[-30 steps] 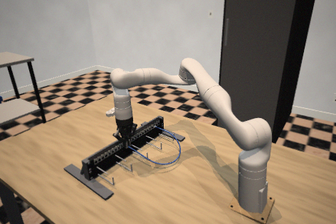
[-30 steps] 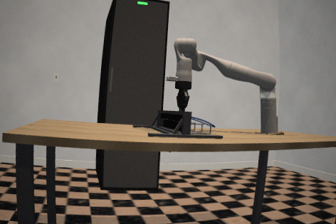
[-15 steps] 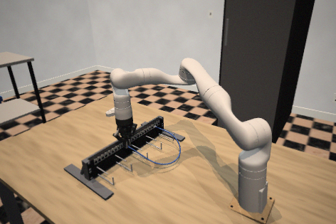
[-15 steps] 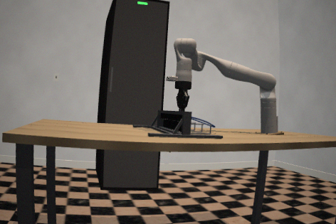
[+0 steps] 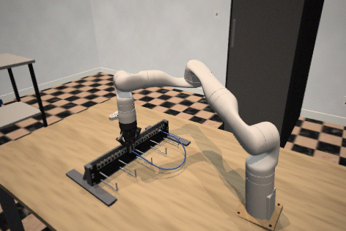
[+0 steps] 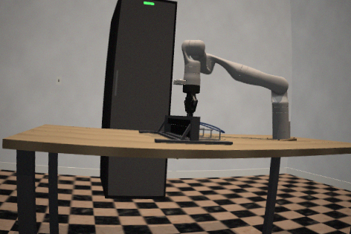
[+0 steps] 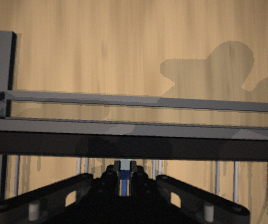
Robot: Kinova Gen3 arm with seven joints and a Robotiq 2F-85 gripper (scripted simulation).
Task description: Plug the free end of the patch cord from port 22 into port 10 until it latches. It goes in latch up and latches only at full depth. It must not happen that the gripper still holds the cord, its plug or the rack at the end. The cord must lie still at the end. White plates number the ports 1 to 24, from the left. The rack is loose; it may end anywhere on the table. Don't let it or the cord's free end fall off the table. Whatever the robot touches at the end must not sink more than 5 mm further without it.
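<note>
The plug is 1 cm ahead of my hand and 1 cm below it.
</note>
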